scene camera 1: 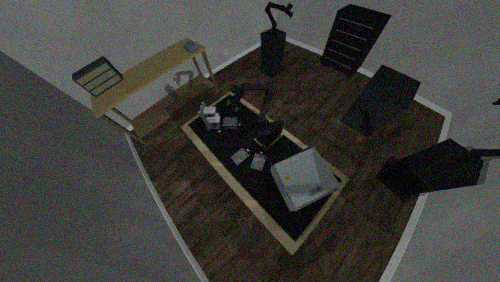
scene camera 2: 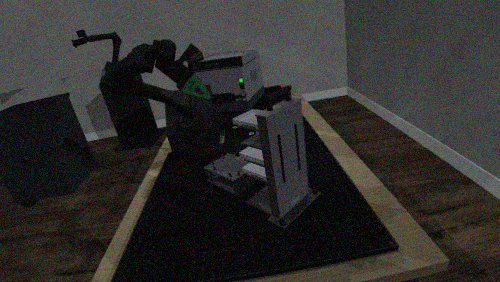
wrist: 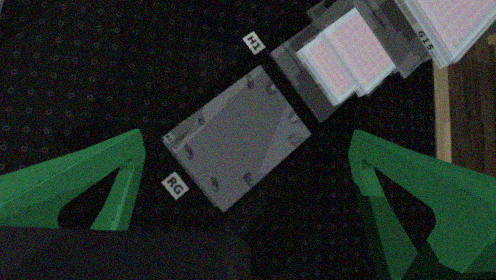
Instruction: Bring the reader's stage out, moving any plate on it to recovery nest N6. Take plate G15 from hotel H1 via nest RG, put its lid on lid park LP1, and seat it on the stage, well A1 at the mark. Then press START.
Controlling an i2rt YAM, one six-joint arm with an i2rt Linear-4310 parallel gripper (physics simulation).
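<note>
My gripper is open and empty, its green fingers spread wide. In the wrist view, grey nest RG lies below between the fingers, with no plate on it. Hotel H1 stands beside the nest and holds several pinkish-white plates. Plate G15 is the highest, at the upper right of the wrist view. The pale reader shows a green light. Its stage and START button cannot be made out.
Two flat grey nests lie between hotel and reader; their labels are unreadable. The arm's dark base stands at the mat's edge. A wooden border surrounds the black mat. A wooden bench stands apart.
</note>
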